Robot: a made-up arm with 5 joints.
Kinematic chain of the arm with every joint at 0, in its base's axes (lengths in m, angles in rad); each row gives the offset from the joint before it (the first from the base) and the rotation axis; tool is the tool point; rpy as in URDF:
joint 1: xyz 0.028 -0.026 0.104 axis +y
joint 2: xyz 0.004 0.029 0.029 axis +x
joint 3: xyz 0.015 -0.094 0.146 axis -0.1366 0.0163 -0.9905
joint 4: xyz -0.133 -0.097 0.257 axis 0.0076 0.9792 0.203
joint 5: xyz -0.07 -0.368 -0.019 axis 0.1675 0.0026 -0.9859
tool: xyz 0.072 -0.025 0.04 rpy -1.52 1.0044 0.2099
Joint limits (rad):
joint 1: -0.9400..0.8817
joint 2: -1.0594..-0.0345
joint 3: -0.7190..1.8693
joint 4: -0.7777..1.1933
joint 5: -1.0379..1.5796
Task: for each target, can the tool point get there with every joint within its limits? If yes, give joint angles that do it. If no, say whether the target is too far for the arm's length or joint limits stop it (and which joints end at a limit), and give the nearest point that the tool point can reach.
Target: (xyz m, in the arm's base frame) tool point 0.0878 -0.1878 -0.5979
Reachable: no: joint limits stop it (at a limit: joint 1, joint 2, joint 4, joint 5) | nearest point -0.1593 0.4552 -0.2578 | short by 0.768 m
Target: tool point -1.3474 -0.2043 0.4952
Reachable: no: too far | nearest point -0.7423 -0.1138 0.3519 | short by 0.628 m
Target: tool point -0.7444 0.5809 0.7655
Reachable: no: too far | nearest point -0.4981 0.3271 0.5546 | short by 0.412 m
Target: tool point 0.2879 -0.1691 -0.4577
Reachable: no: joint limits stop it (at a limit: joint 1, joint 2, joint 3, joint 4) | nearest point 0.4953 -0.4793 0.1020 | short by 0.673 m
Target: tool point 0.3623 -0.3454 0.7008
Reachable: yes | joints 0.5938 -0.4947 -0.1661 -0.2508 0.1014
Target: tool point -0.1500 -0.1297 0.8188
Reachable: yes | joints -0.2364 -0.7824 -0.2444 -0.1450 -0.2525
